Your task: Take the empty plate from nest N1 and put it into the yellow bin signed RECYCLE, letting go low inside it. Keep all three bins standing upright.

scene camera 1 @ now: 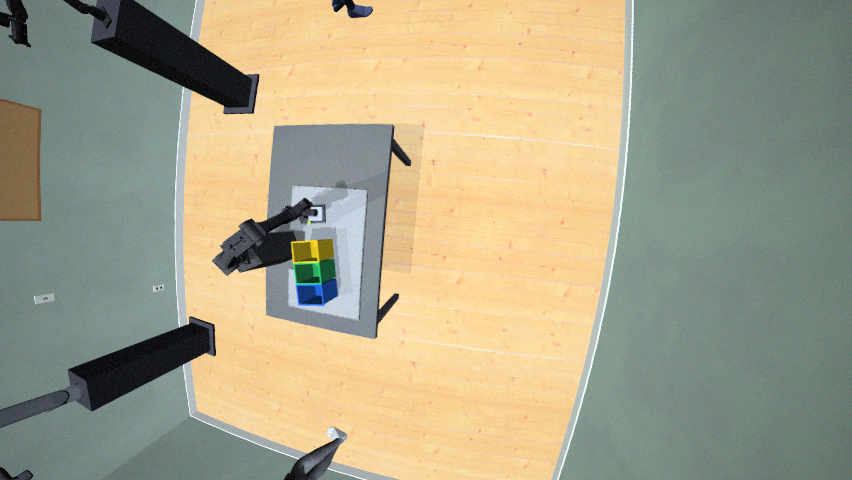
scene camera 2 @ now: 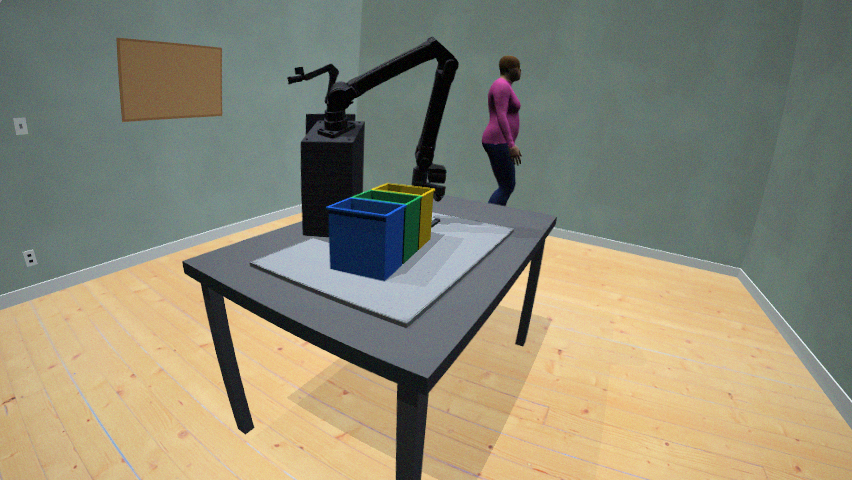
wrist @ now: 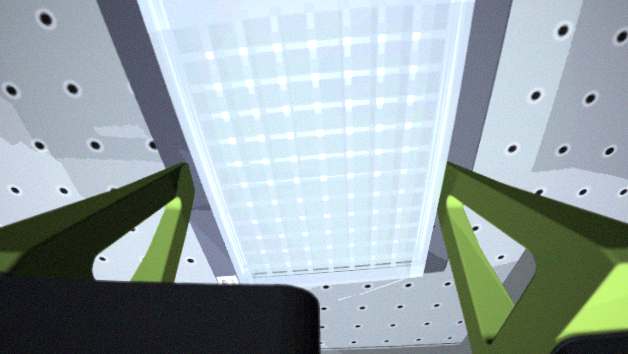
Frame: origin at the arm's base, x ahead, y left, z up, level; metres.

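Seen in the pictures: gripper, fingertip midpoint: (wrist: 313, 175); arm's base at its link origin: (scene camera 2: 336, 130).
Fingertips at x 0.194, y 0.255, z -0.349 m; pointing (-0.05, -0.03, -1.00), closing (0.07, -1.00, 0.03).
Offsets run from my fingertips to a thing's top centre. "*": to the spot under its first point. Level surfaces: height alone.
The clear empty plate {0.013 m up, 0.009 m ahead, 0.002 m right} (scene camera 1: 320, 213) (wrist: 325, 125) lies in the dark grey frame of the nest {* 0.001 m down, 0.043 m ahead, 0.054 m right} (wrist: 485, 75). My gripper (wrist: 313, 175) is open and empty. In the wrist view its green fingertips show on either side of the plate, close to its long edges. I cannot tell their height over it. The yellow bin {0.167 m up, 0.085 m ahead, 0.223 m right} (scene camera 1: 324, 249) (scene camera 2: 425, 220) stands upright beside the nest. The green bin {0.167 m up, 0.111 m ahead, 0.351 m right} (scene camera 1: 327, 271) (scene camera 2: 411, 229) and the blue bin {0.167 m up, 0.136 m ahead, 0.479 m right} (scene camera 1: 330, 292) (scene camera 2: 357, 244) stand upright in line with it. The yellow bin hides the fingers in scene camera 2. The RECYCLE sign cannot be made out.
The bins stand on a pale perforated board {0.013 m down} (scene camera 1: 351, 298) (scene camera 2: 387, 304) (wrist: 380, 320) on the grey table {0.026 m down} (scene camera 1: 321, 149) (scene camera 2: 471, 321). The arm (scene camera 1: 274, 223) (scene camera 2: 438, 101) reaches over from its black pedestal (scene camera 2: 330, 184). A person (scene camera 2: 503, 119) stands behind the table in scene camera 2.
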